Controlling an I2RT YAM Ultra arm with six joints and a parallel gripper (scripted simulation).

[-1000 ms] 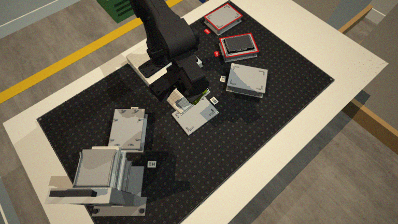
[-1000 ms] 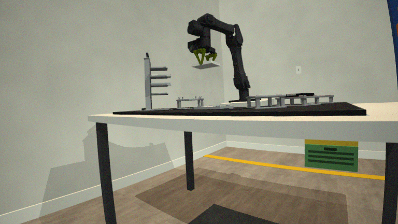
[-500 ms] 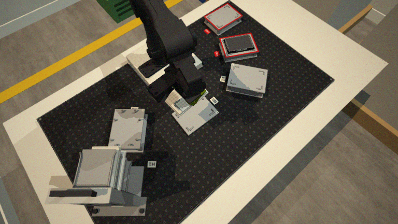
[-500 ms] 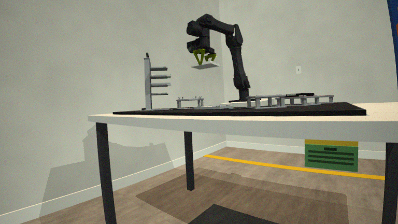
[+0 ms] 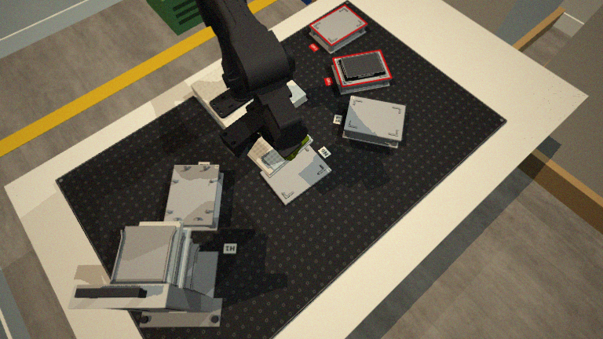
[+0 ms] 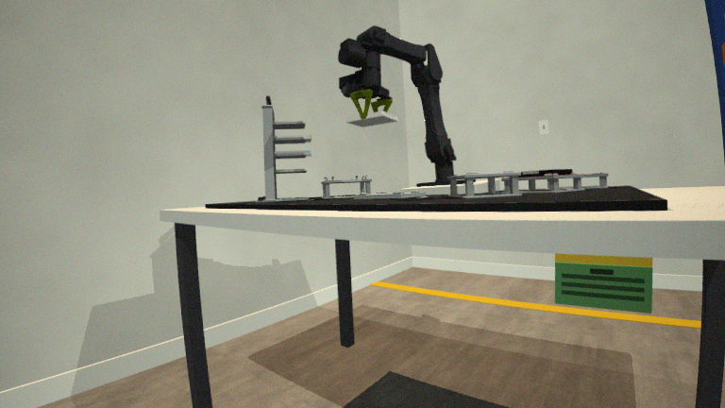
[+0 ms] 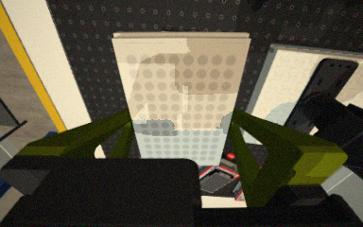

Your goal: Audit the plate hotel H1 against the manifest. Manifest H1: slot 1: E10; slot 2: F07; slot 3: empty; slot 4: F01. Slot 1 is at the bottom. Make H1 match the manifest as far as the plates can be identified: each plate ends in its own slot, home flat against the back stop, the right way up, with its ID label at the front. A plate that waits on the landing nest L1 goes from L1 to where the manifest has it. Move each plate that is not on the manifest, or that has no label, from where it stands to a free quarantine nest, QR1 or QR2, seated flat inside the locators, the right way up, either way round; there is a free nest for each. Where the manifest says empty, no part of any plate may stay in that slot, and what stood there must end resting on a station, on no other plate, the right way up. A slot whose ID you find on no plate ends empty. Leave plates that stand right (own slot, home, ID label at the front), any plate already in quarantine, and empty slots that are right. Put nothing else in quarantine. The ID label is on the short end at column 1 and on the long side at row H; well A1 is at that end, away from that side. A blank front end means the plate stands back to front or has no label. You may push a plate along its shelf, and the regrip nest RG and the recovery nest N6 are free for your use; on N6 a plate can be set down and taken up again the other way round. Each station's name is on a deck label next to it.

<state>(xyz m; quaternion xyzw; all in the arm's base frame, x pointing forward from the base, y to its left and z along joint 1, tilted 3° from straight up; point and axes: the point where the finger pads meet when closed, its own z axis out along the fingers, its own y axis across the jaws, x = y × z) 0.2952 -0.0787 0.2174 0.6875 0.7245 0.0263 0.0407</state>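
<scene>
The regrip nest lies 210 mm to the right of my hand, 180 mm below it and 110 mm behind it. From my hand the other things lie so: recovery nest N6: 230 mm below, 40 mm to the left; then A1 mark: 220 mm below, 120 mm to the left, 50 mm ahead; then white well plate: right at my hand.
</scene>
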